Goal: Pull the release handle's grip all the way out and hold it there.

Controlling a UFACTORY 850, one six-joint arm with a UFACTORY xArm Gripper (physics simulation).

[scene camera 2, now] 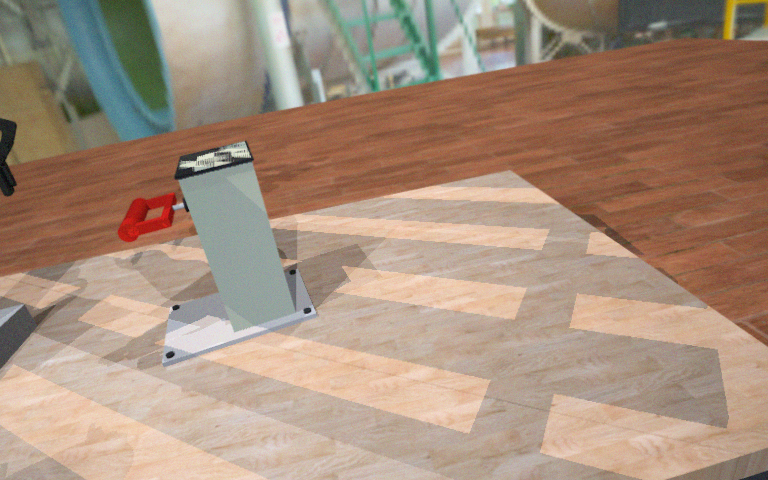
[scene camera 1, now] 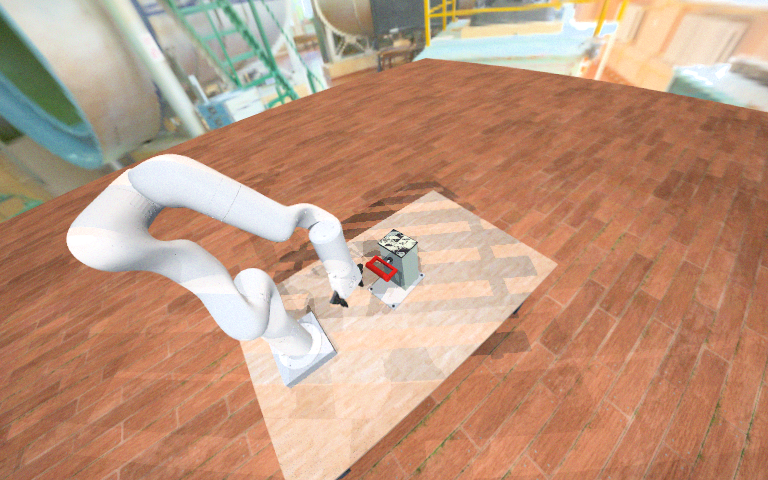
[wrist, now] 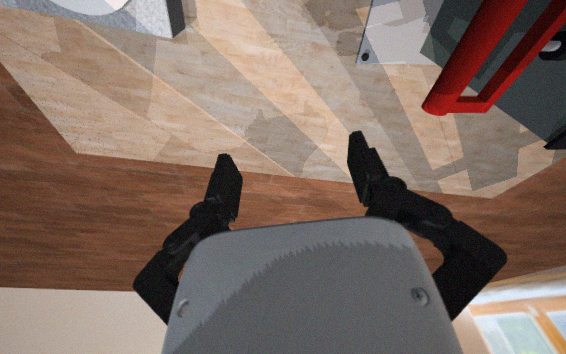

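Observation:
The red rectangular grip (scene camera 1: 378, 272) (scene camera 2: 131, 220) (wrist: 470, 57) of the release handle sticks out from one side of a grey-green housing (scene camera 1: 410, 268) (scene camera 2: 237, 243) (wrist: 525, 110). A short pale shaft (scene camera 2: 179, 207) shows between the grip and the housing. My gripper (scene camera 1: 351, 288) (wrist: 289, 157) is open and empty, with its black fingers wide apart. It is on the grip's side of the housing, apart from the grip. In the wrist view the grip lies to the upper right of the fingers. Part of a black finger shows at the left edge of scene camera 2.
The housing stands on a pale base plate (scene camera 1: 390, 298) (scene camera 2: 192, 340) (wrist: 395, 30) with dark bolts at its corners. The plate lies on a light wooden table (scene camera 1: 453, 345) (scene camera 2: 640, 367) (wrist: 280, 60). The arm's grey base (scene camera 1: 294, 373) (scene camera 2: 14, 333) (wrist: 145, 22) stands nearby on the table.

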